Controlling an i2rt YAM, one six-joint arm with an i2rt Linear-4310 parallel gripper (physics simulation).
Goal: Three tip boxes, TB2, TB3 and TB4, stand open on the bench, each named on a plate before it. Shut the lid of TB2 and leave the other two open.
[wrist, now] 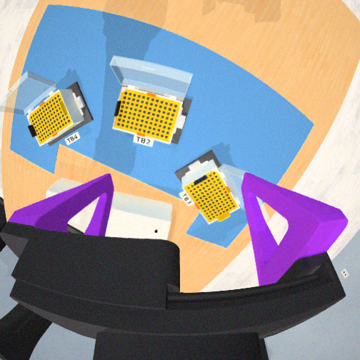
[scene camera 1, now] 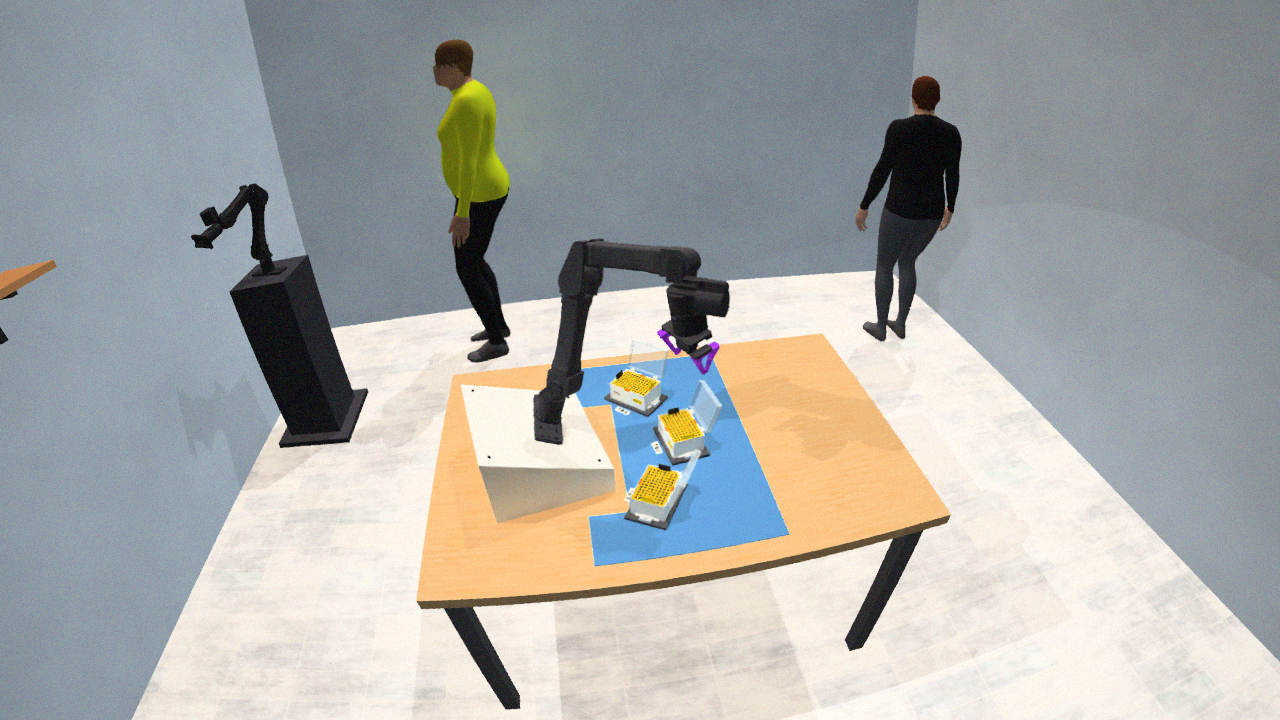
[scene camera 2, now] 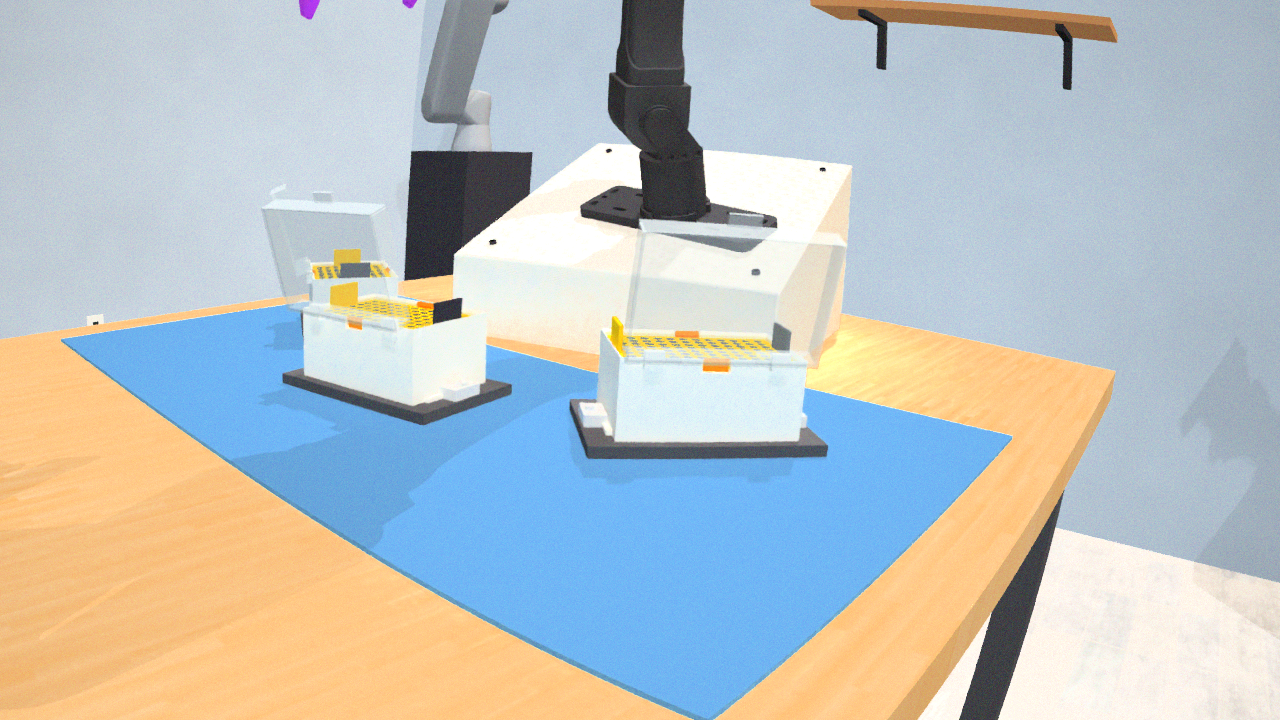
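Where they show: gripper, fingertip midpoint: (scene camera 1: 691, 363) (scene camera 2: 354, 11); arm's base, link origin: (scene camera 1: 547, 419) (scene camera 2: 676, 220).
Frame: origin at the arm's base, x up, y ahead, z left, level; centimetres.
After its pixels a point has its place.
TB2 (scene camera 1: 682, 432) (scene camera 2: 384, 353) (wrist: 147, 115) is the middle white box with a yellow tip rack. Its clear lid (scene camera 1: 706, 405) {x -1.6, y 41.2, z 0.2 cm} (wrist: 155, 77) stands raised on the side away from the arm base. TB4 (scene camera 1: 635, 390) (scene camera 2: 353, 284) (wrist: 51, 117) is open, its lid (wrist: 31, 89) raised. TB3 (scene camera 1: 656, 492) (scene camera 2: 702, 398) (wrist: 211, 195) is open, its lid (scene camera 1: 689, 469) {x 2.6, y 31.0, z -26.3 cm} raised. Name plates show in the wrist view. My gripper (scene camera 1: 691, 361) {x 18.0, y 35.1, z -8.2 cm} (scene camera 2: 358, 9) {x 18.0, y 35.1, z -8.2 cm} (wrist: 177, 180) has purple fingers wide apart and empty. It hangs high above the boxes, touching none.
The boxes stand on black bases on a blue mat (scene camera 1: 742, 501) {x -11.7, y 44.6, z -25.9 cm} (scene camera 2: 680, 582) {x -11.8, y 44.0, z 31.9 cm} (wrist: 235, 120) on the wooden bench (scene camera 1: 832, 420) {x -12.0, y 79.1, z -1.7 cm}. The arm stands on a white sloped block (scene camera 1: 528, 429) {x 2.2, y -4.4, z -5.7 cm} (scene camera 2: 528, 295) {x -7.5, y 13.1, z -7.1 cm}. Two people, in yellow (scene camera 1: 474, 138) and black (scene camera 1: 921, 165), stand beyond the bench.
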